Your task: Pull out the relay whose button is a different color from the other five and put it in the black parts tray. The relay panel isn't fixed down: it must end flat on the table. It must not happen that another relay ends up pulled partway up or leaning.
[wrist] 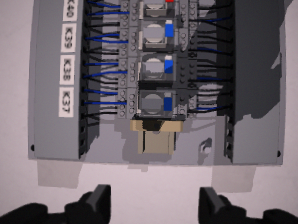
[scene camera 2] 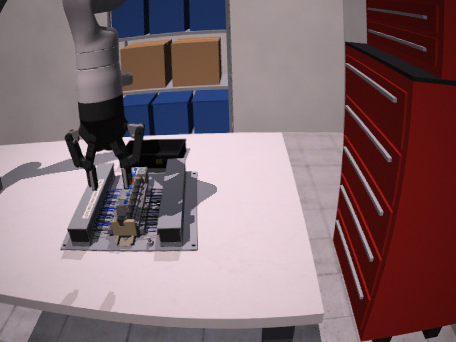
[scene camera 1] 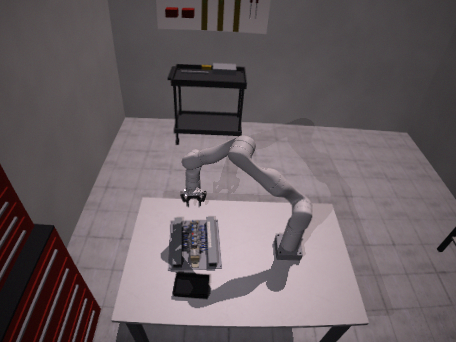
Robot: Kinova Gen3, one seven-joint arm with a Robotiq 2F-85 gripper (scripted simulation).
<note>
In view: the gripper (scene camera 2: 111, 188) and a black parts tray (scene camera 1: 189, 285).
The gripper is seen too in the wrist view (wrist: 154, 202). The wrist view does not show the black parts tray: it is out of frame.
</note>
